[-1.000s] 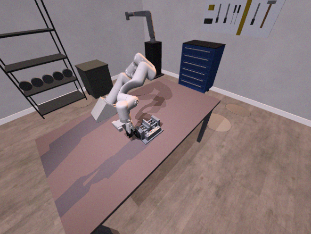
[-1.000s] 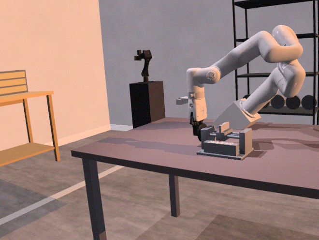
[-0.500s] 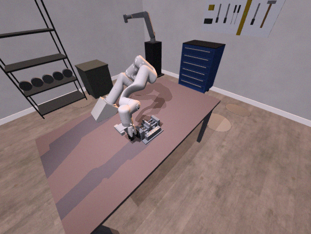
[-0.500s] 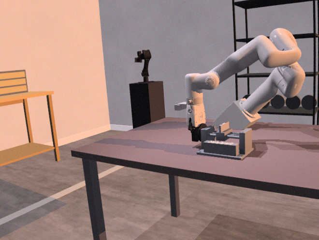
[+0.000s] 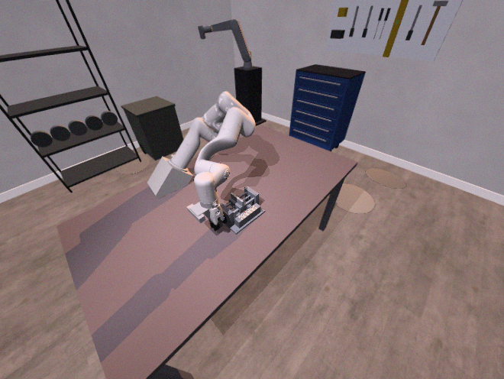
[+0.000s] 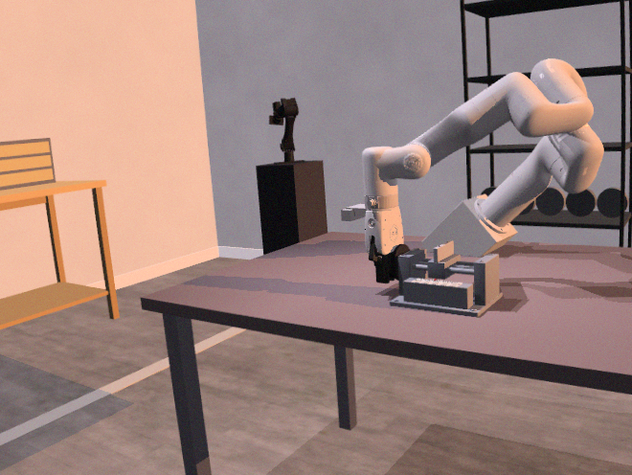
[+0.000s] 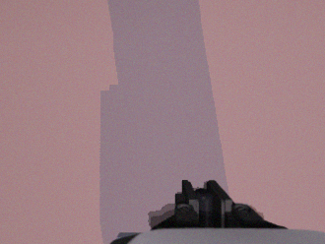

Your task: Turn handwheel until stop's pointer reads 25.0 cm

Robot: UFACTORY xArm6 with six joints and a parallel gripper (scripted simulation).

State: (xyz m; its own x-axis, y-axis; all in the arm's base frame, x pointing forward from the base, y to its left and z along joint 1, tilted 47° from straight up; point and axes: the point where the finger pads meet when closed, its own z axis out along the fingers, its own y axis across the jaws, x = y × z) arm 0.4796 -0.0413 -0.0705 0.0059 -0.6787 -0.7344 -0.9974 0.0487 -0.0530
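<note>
Now: hand 140 mm to the right of the sliding stop block and 40 mm below it. Round my hand: black handwheel: 20 mm to the left, 10 mm above.
</note>
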